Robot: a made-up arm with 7 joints. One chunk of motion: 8 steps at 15 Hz.
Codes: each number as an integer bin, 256 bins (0 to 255) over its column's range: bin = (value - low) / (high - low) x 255, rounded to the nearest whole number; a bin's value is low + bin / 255 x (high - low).
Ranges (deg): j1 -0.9..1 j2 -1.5..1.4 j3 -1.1..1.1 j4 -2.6..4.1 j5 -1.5..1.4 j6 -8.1..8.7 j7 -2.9..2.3
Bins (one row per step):
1: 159 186 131 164 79 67 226
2: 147 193 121 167 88 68 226
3: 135 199 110 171 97 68 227
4: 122 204 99 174 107 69 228
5: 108 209 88 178 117 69 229
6: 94 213 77 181 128 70 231
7: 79 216 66 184 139 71 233
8: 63 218 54 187 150 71 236
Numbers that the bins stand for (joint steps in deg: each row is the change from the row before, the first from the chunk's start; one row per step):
1: 0.285 0.615 0.030 1.709 -0.602 -3.686 1.709
2: 0.195 0.695 -0.056 1.788 -0.499 -3.620 1.709
3: 0.106 0.763 -0.151 1.893 -0.397 -3.620 1.729
4: 0.009 0.820 -0.246 1.972 -0.283 -3.554 1.749
5: -0.095 0.877 -0.341 2.077 -0.169 -3.554 1.770
6: -0.200 0.922 -0.436 2.156 -0.044 -3.488 1.811
7: -0.311 0.956 -0.531 2.235 0.081 -3.422 1.851
8: -0.431 0.979 -0.634 2.313 0.206 -3.422 1.913

